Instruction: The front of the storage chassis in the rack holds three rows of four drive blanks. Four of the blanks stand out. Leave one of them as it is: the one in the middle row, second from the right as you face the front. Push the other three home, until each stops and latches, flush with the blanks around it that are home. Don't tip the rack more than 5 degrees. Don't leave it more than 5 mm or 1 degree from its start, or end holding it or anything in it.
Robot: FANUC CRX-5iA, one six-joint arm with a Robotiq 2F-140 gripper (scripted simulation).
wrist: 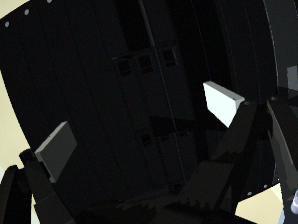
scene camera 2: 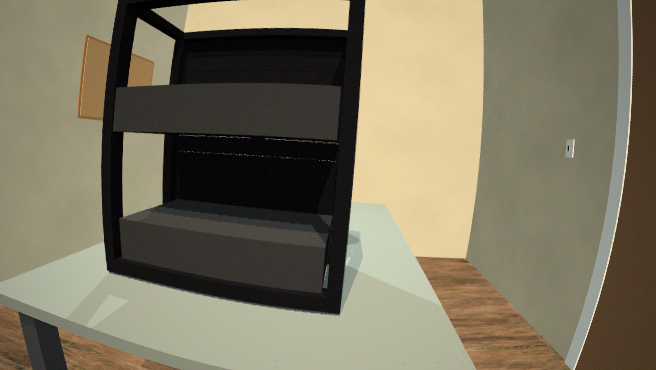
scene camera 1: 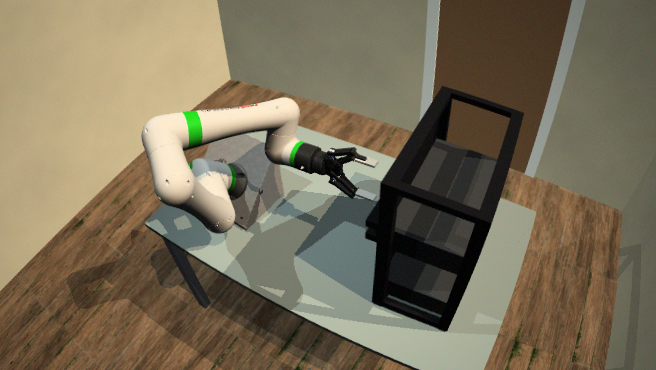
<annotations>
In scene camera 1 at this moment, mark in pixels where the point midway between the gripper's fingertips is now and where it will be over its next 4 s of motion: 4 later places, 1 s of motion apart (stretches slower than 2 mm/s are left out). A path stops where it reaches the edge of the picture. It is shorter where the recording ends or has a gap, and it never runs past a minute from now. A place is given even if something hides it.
The gripper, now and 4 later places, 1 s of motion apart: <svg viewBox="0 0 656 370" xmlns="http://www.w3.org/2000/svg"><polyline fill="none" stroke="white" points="375,182 381,185 385,197 391,199 394,201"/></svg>
</annotations>
